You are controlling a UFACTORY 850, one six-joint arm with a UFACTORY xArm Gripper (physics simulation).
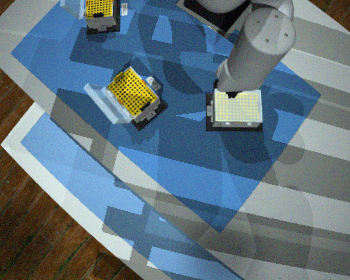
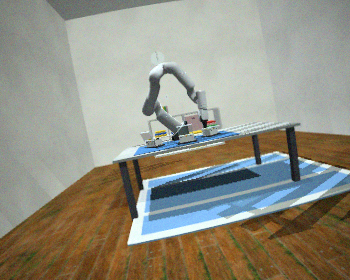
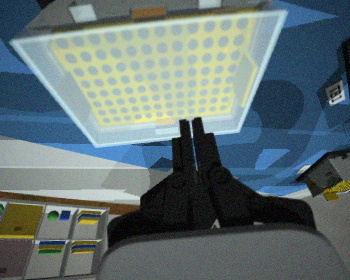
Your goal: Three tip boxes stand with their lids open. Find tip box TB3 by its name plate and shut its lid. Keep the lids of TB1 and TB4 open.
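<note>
The right tip box (image 1: 237,124) (image 2: 211,131) has its clear lid (image 1: 237,104) (image 3: 165,75) lying over the yellow rack; I cannot tell whether it is fully down. Its name plate does not show. My gripper (image 1: 231,94) (image 2: 204,125) (image 3: 191,130) is shut and empty, its tips at the lid's edge opposite the orange-marked side. The middle tip box (image 1: 133,95) (image 2: 187,138) has its lid (image 1: 102,104) open; its name plate (image 1: 152,83) (image 3: 335,92) looks like TB1, blurred. The far left tip box (image 1: 102,22) (image 2: 154,143) (image 3: 325,175) has its lid (image 1: 73,7) open; its plate (image 1: 124,9) is unreadable.
The boxes stand on a blue mat (image 1: 200,200) on the table (image 2: 260,128). The robot's base stands at the mat's back edge. A shelf unit (image 3: 104,225) with coloured items stands behind the boxes. A rug (image 2: 136,239) lies on the floor.
</note>
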